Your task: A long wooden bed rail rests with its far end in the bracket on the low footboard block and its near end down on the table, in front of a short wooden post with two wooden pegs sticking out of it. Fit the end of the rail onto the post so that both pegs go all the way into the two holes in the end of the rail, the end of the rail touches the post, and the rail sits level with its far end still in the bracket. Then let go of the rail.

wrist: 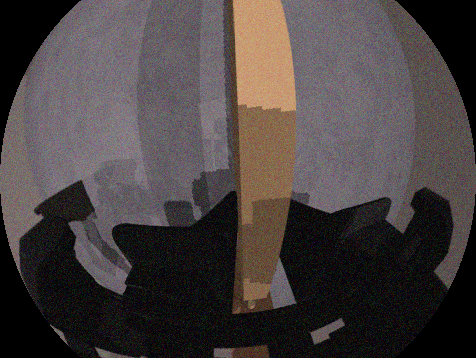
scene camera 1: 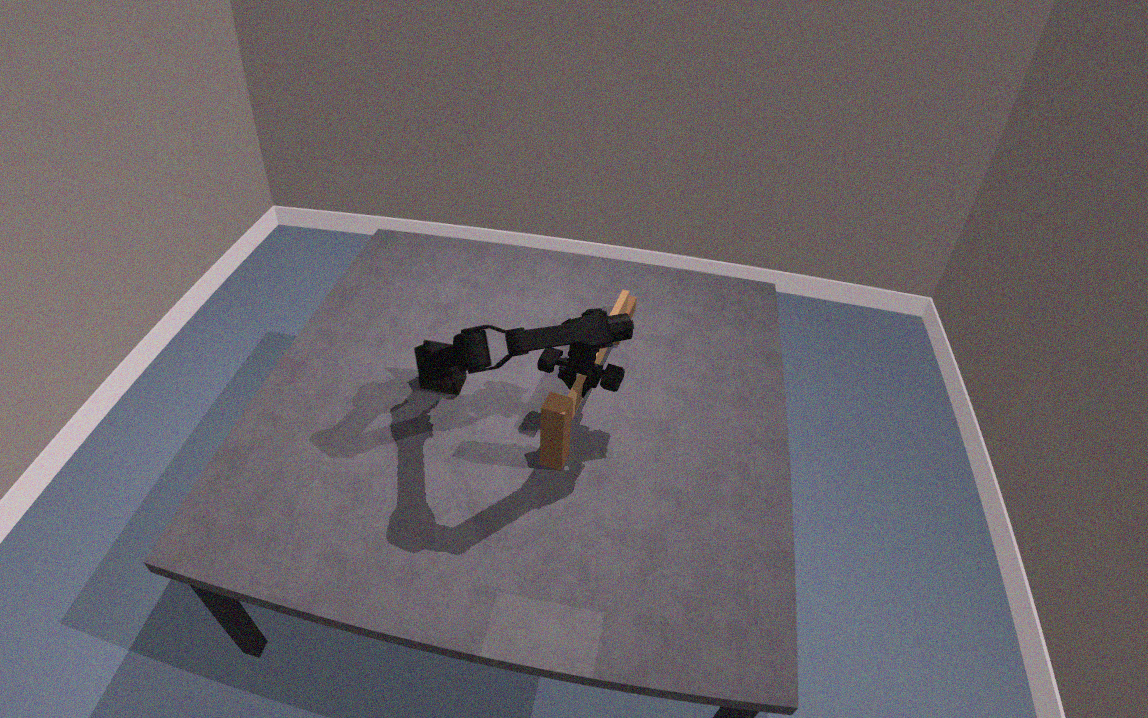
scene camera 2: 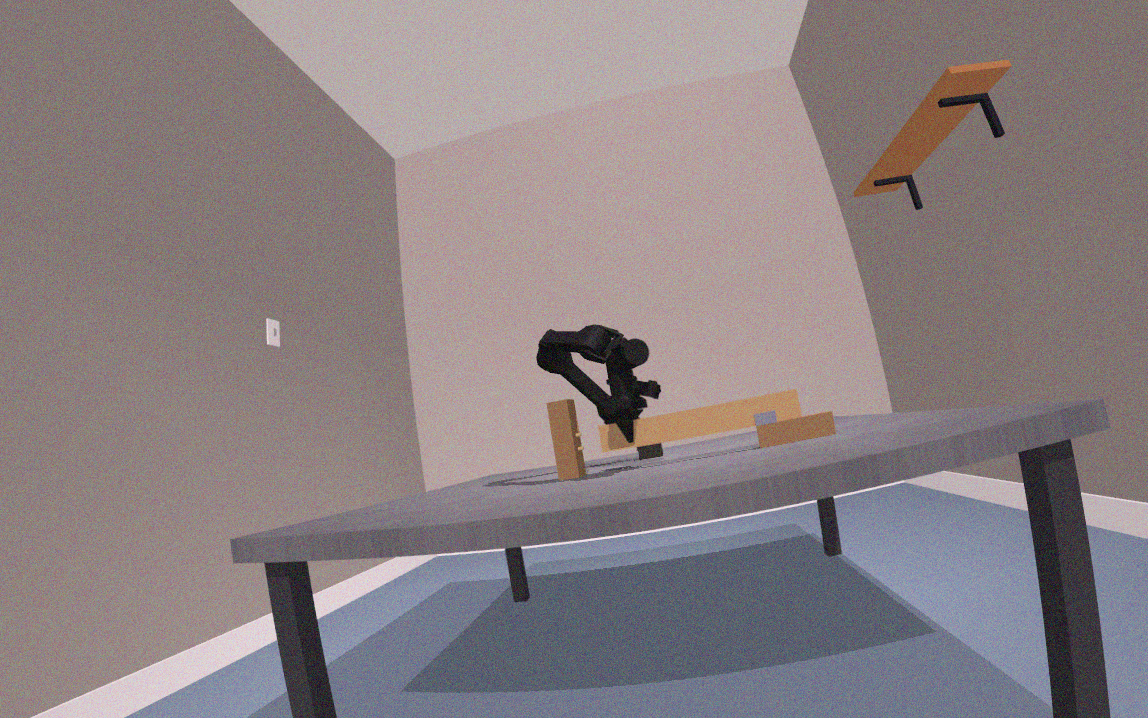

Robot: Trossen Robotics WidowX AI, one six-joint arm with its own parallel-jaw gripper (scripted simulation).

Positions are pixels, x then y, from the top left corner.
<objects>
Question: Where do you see a long wooden rail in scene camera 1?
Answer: At 576,390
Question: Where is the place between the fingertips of my gripper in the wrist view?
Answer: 248,195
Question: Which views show my gripper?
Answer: The wrist view, scene camera 1 and scene camera 2: all of them.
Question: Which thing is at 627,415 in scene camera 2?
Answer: My gripper.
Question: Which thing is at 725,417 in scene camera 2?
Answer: A long wooden rail.
</objects>
